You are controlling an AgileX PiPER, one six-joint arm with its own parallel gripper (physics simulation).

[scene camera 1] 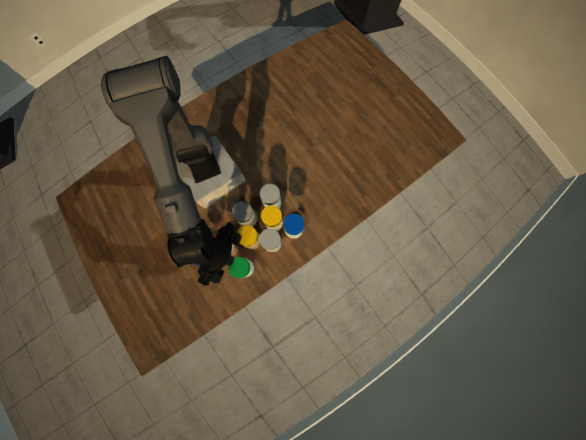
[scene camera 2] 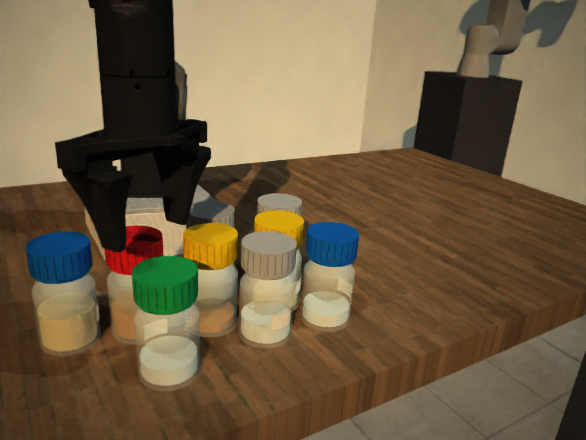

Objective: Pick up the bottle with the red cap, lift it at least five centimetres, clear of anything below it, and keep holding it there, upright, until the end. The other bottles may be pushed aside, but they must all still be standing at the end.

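The red-capped bottle (scene camera 2: 143, 247) stands upright on the table among the others; in scene camera 1 a sliver of its red cap (scene camera 1: 215, 236) shows beside the gripper. My gripper (scene camera 1: 220, 255) (scene camera 2: 146, 234) is open, its fingers pointing down at about the height of the red cap or above it. In scene camera 2 one finger overlaps the cap's left part, and the other is to its upper right. The green-capped bottle (scene camera 1: 240, 267) (scene camera 2: 165, 285) stands in front, hiding part of the red-capped bottle's body. A yellow-capped bottle (scene camera 1: 247, 236) (scene camera 2: 210, 246) stands close on its right.
A blue-capped bottle (scene camera 2: 59, 256) stands at the left. Right of the yellow cap are a grey-capped bottle (scene camera 1: 270, 240) (scene camera 2: 268, 255), another yellow-capped one (scene camera 1: 271, 216) (scene camera 2: 279, 225) and another blue-capped one (scene camera 1: 294, 225) (scene camera 2: 332, 245). Two grey-capped bottles (scene camera 1: 270, 194) (scene camera 1: 243, 213) stand behind. All are upright.
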